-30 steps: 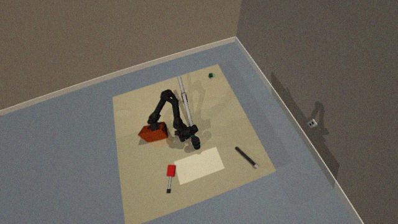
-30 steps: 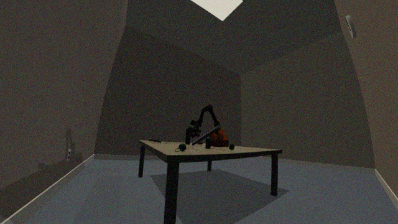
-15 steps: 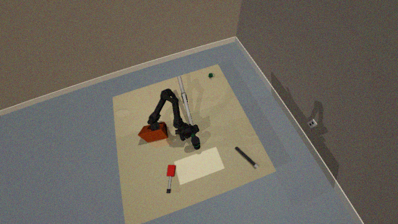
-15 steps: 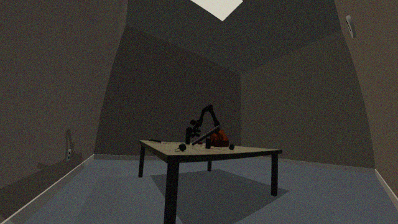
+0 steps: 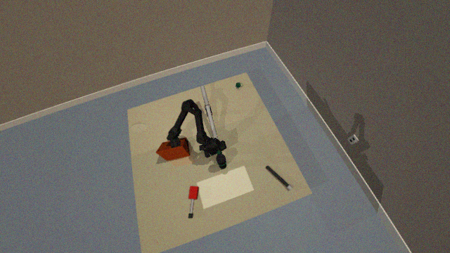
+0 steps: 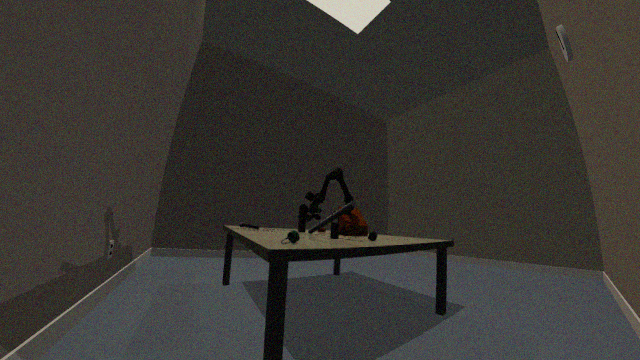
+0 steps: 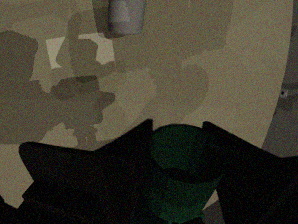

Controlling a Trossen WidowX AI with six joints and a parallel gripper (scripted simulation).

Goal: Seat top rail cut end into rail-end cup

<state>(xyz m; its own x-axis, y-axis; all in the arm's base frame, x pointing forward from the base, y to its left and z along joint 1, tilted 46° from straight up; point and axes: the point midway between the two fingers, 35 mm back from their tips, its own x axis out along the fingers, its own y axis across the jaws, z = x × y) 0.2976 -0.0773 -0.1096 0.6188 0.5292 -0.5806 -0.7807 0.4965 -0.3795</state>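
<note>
My gripper tip is 2 cm past the green rail-end cup, 2 cm to the left of it and 3 cm below it. The rest, counted from my gripper tip: red-handled tool 34 cm behind, 28 cm to the right, 8 cm below; then black part 14 cm behind, 56 cm to the left, 8 cm below.
</note>
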